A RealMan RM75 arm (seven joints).
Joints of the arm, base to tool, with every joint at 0 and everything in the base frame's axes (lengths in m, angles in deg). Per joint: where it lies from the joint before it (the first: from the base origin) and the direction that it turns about. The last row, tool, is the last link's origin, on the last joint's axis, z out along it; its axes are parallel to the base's.
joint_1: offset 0.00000 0.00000 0.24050 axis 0 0 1
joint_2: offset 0.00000 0.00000 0.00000 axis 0 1 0
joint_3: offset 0.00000 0.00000 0.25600 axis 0 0 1
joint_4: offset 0.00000 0.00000 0.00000 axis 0 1 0
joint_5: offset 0.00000 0.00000 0.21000 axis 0 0 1
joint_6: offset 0.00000 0.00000 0.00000 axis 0 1 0
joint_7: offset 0.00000 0.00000 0.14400 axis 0 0 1
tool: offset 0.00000 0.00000 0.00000
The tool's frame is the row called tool.
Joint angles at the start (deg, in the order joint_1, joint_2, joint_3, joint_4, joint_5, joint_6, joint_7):
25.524 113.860 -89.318 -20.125 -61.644 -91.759 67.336
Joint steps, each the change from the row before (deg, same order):
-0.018 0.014 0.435 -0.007 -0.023 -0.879 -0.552
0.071 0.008 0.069 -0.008 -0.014 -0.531 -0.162
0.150 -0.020 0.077 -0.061 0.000 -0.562 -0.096
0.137 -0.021 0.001 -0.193 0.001 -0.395 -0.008
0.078 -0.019 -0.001 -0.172 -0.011 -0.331 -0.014
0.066 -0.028 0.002 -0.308 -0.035 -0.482 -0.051
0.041 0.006 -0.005 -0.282 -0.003 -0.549 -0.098
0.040 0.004 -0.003 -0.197 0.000 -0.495 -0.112
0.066 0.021 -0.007 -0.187 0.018 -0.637 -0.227
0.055 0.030 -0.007 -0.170 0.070 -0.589 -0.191
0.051 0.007 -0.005 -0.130 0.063 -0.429 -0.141
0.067 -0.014 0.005 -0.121 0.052 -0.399 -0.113
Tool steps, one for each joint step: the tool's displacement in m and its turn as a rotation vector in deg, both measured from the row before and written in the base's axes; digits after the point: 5 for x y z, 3 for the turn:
-0.00134 -0.00062 0.00173 0.341 0.694 0.717
-0.00118 -0.00048 0.00064 -0.066 0.373 0.474
-0.00164 -0.00002 0.00093 -0.077 0.401 0.564
-0.00173 0.00025 0.00074 -0.080 0.287 0.545
-0.00128 0.00004 0.00062 -0.068 0.230 0.440
-0.00179 -0.00008 0.00094 -0.066 0.327 0.673
-0.00185 -0.00040 0.00083 -0.074 0.412 0.687
-0.00149 -0.00044 0.00071 -0.069 0.360 0.585
-0.00185 -0.00063 0.00079 -0.052 0.469 0.757
-0.00176 -0.00056 0.00076 -0.036 0.483 0.659
-0.00129 -0.00031 0.00067 -0.008 0.348 0.493
-0.00118 -0.00016 0.00075 -0.008 0.306 0.465

